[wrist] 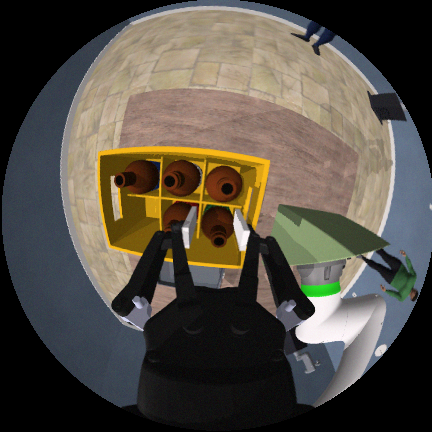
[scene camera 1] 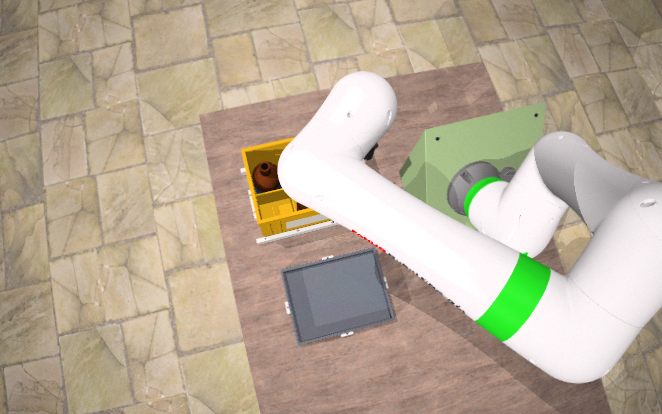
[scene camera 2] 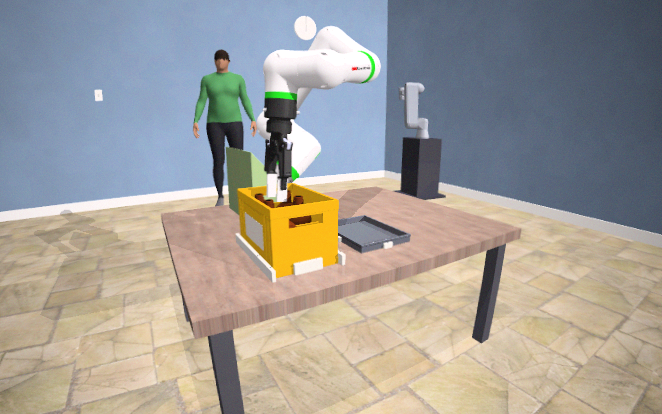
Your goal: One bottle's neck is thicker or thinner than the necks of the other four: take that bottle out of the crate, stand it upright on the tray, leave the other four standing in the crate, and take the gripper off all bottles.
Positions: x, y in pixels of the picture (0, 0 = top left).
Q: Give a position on a dark grey tray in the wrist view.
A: At 210, 276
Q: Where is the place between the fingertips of my gripper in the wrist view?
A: At 215, 215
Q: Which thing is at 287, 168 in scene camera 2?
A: My gripper.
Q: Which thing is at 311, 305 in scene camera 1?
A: A dark grey tray.
